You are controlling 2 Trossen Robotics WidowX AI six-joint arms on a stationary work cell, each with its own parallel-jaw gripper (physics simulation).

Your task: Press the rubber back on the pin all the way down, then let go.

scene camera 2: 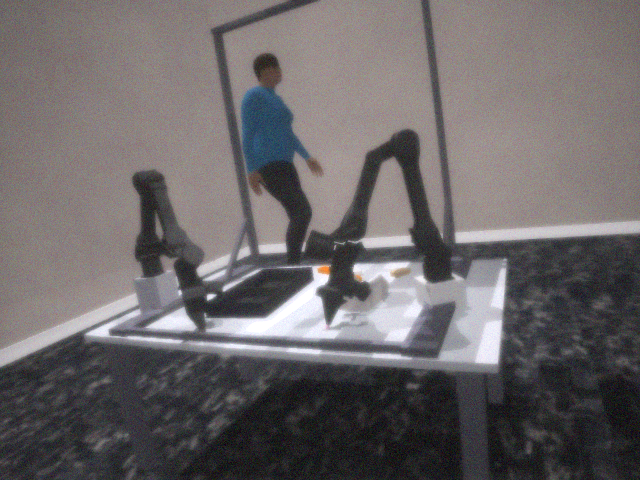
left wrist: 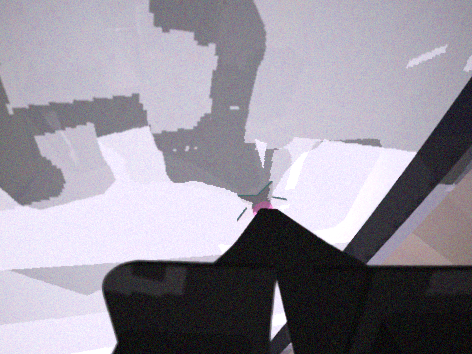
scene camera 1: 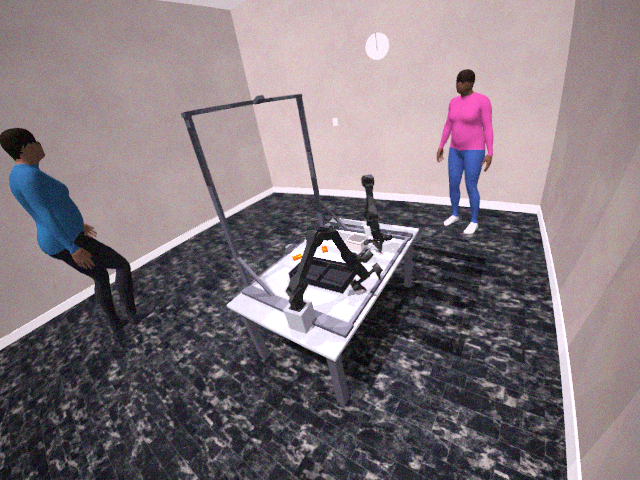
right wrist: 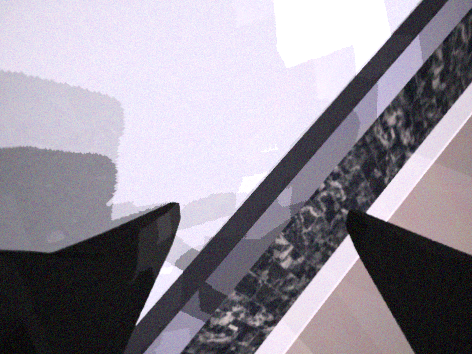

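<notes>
In the left wrist view I see my left gripper, and it is shut, touching a pink rubber piece. The right wrist view shows my right gripper. A black tray is part of this scene too, along with a dark rail frame.
</notes>
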